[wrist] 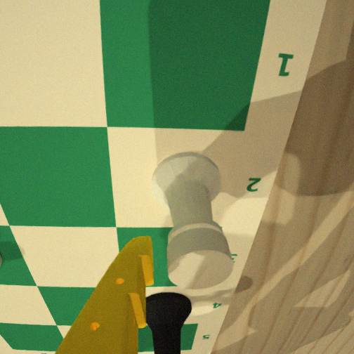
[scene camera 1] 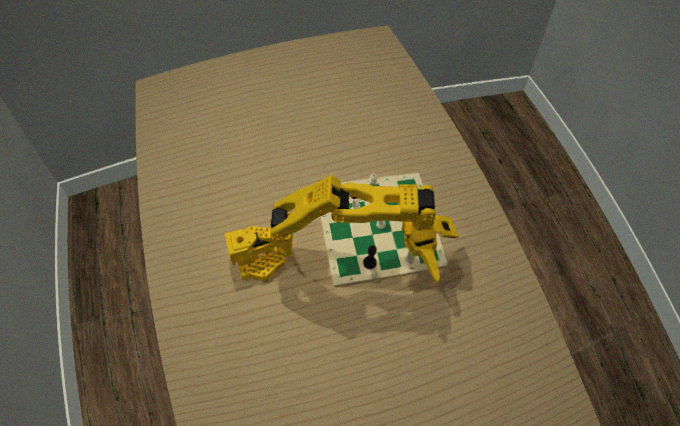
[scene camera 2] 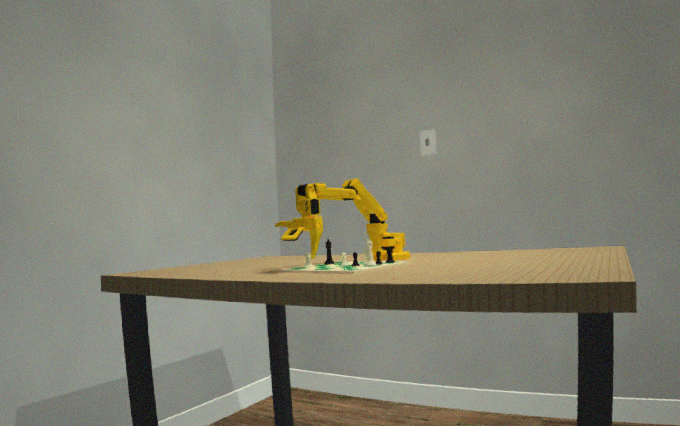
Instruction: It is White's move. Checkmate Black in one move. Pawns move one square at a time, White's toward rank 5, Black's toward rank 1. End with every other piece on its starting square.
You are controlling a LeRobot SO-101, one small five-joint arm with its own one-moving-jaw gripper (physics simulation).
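Pixels of known places: end effector, tool point: point(scene camera 1: 408, 247) point(scene camera 2: 312, 256); arm's base, origin of the base link: point(scene camera 1: 268, 252) point(scene camera 2: 387, 259).
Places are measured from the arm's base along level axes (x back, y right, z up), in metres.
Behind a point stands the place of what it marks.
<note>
A white rook point(scene camera 1: 410, 256) {z 0.022, x -0.245, y 0.096 m} point(scene camera 2: 308, 261) {z 0.019, x -0.252, y 0.088 m} point(wrist: 190, 215) stands upright on the light rank-2 square of the board's edge file. The black king point(scene camera 1: 370, 258) {z 0.034, x -0.170, y 0.083 m} point(scene camera 2: 328, 253) {z 0.033, x -0.178, y 0.077 m} point(wrist: 169, 312) stands on rank 4 of that file. My gripper point(scene camera 1: 422, 260) point(scene camera 2: 296, 241) is fully open and empty. In the wrist view its fixed jaw point(wrist: 117, 300) is left of the rook, with a gap near the tip, and the moving jaw is out of the picture. The white king point(scene camera 1: 372, 178) {z 0.062, x -0.224, y -0.063 m} point(scene camera 2: 369, 252) {z 0.037, x -0.233, y -0.068 m} is at the far side of the board. A white pawn point(scene camera 1: 381, 224) {z 0.016, x -0.219, y 0.013 m} point(scene camera 2: 344, 259) {z 0.021, x -0.223, y 0.005 m} is mid-board.
The green and cream board point(scene camera 1: 328, 273) {z 0.000, x -0.096, y 0.073 m} lies on the wooden table point(scene camera 1: 250, 361) {z 0.000, x 0.087, y 0.201 m}. Black pawns point(scene camera 2: 354, 259) {z 0.021, x -0.230, y -0.026 m} point(scene camera 2: 378, 257) {z 0.022, x -0.197, y -0.072 m} and a black rook point(scene camera 2: 389, 253) {z 0.028, x -0.159, y -0.083 m} show in scene camera 2. A white piece point(scene camera 1: 355, 203) {z 0.042, x -0.180, y -0.031 m} stands under the arm, which hides part of the board.
</note>
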